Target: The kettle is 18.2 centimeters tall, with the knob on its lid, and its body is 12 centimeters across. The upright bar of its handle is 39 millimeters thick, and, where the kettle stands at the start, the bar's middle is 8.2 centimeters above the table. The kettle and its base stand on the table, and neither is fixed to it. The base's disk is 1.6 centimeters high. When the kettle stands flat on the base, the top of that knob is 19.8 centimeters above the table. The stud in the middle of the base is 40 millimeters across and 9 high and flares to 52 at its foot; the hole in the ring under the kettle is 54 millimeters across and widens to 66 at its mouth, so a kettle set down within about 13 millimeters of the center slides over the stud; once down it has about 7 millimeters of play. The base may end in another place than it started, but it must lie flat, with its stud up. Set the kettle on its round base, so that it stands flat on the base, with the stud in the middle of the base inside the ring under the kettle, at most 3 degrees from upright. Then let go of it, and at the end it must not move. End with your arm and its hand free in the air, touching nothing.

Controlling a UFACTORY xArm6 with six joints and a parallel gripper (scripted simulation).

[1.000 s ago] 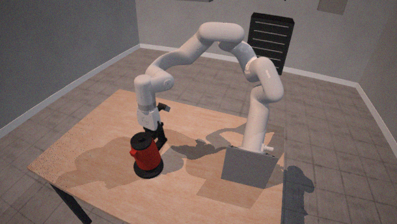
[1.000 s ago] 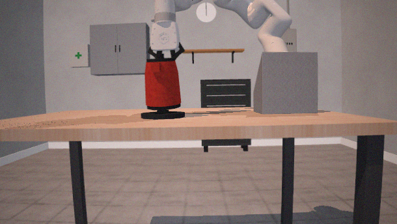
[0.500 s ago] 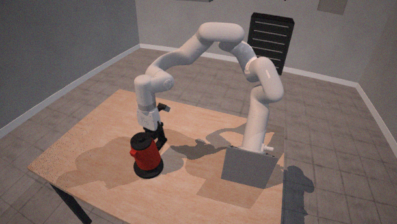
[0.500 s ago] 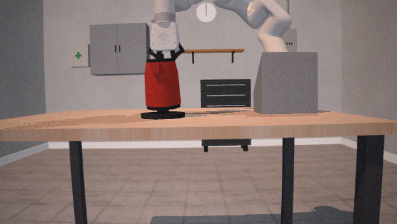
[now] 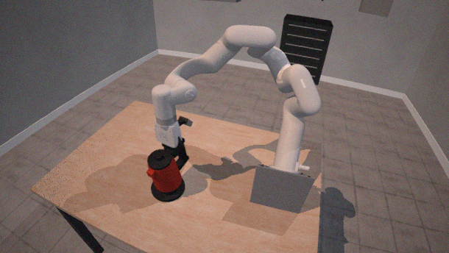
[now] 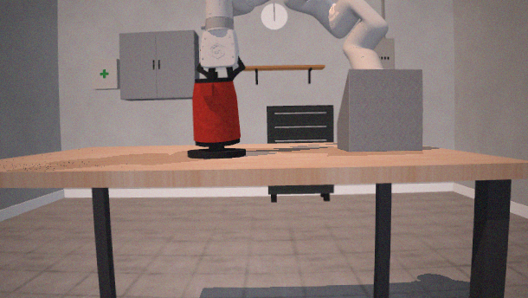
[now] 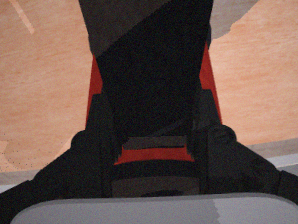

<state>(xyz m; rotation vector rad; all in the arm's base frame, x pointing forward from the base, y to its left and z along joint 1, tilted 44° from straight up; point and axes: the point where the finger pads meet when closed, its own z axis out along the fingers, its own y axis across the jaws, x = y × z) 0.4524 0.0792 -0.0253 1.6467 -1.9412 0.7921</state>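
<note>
My gripper is now 50 mm above the red kettle and 30 mm to the right of it. Also, from my hand: black round base: 170 mm below, 60 mm to the left, 10 mm ahead.
</note>
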